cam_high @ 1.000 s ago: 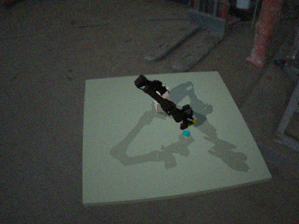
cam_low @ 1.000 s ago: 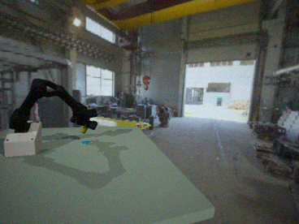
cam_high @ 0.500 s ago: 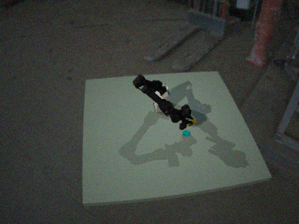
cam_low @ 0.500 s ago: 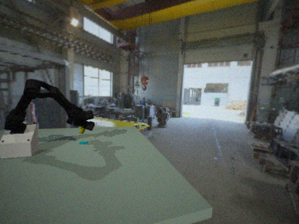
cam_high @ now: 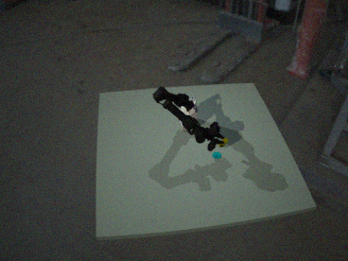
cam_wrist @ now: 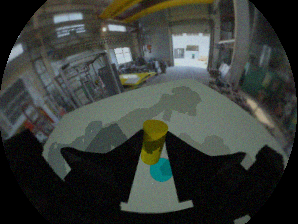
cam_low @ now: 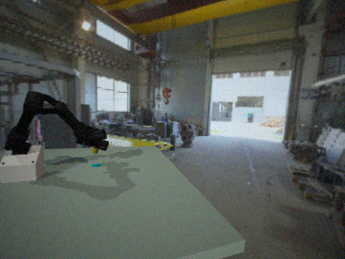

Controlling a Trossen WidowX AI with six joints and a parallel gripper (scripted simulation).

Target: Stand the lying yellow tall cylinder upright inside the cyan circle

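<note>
Now: the cyan circle 3 cm to the right of my gripper tip and 13 cm below it. The rest, counted from my gripper tip: yellow cylinder: 1 cm behind, 2 cm below.
</note>
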